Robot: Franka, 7 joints.
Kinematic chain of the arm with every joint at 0, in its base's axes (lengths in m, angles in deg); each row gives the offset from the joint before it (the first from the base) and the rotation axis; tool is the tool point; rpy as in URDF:
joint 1: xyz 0 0 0.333 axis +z
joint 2: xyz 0 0 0 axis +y
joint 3: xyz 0 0 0.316 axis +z
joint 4: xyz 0.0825 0 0 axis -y
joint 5: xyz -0.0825 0 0.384 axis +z
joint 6: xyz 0 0 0 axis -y
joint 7: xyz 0.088 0 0 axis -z
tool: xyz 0 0 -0.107 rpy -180 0 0
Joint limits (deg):
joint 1: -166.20..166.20
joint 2: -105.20..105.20
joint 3: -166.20..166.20
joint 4: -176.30..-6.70
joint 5: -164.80..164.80
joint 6: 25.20..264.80
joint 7: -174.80..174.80
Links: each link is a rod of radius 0.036 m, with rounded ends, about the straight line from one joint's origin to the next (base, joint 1, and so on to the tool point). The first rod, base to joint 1, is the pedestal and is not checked.
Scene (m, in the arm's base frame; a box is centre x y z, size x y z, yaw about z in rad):
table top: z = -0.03
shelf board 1: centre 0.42 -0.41 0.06 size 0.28 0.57 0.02 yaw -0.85
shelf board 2: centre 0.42 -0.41 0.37 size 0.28 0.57 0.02 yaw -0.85
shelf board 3: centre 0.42 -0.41 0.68 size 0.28 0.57 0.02 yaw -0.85
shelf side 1: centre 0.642 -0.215 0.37 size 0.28 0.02 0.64 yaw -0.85
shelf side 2: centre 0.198 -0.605 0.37 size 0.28 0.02 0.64 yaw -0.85
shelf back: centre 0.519 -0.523 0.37 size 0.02 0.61 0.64 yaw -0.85
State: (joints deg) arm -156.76 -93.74 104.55 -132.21 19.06 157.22 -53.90
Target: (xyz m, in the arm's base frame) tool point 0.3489 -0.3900 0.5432
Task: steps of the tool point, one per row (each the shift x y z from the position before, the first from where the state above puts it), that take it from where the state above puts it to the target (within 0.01 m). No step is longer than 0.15 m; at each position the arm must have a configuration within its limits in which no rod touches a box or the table.
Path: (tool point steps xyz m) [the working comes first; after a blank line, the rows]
Joints at the target: -147.84 -91.44 69.48 -130.11 21.87 161.03 -53.90
Straight joint move there: touches shelf board 2.

1: -0.0388 0.0497 -0.0008
2: -0.0443 0.0509 -0.0010
3: -0.0494 0.0503 0.0018
4: 0.0303 -0.0201 0.0796
5: 0.0302 0.0025 0.0868
6: 0.0274 0.0274 0.0883
7: 0.0207 0.0523 0.0836
8: 0.0662 -0.0648 0.0006
9: 0.0514 -0.0692 -0.0006

